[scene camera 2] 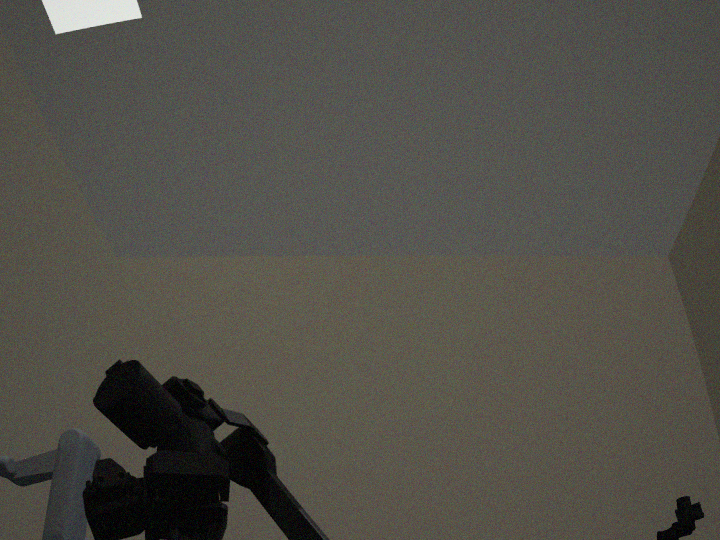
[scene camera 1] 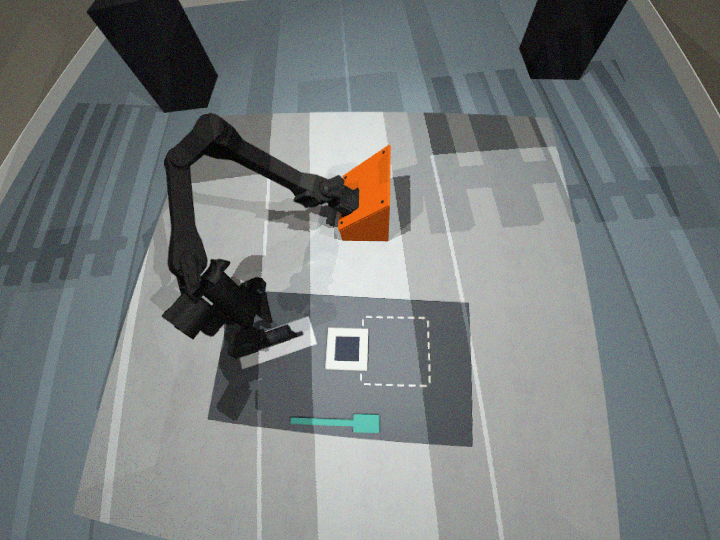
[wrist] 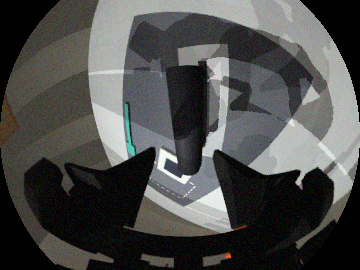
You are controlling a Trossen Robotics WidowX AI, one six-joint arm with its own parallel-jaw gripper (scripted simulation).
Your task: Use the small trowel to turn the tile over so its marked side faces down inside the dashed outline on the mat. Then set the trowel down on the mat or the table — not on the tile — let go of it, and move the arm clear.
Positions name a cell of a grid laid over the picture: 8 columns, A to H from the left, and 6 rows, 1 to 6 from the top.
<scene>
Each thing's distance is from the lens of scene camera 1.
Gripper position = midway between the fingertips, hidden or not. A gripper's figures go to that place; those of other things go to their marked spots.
my gripper (scene camera 1: D4): 0.72 m
tile (scene camera 1: D4): 0.76 m
</scene>
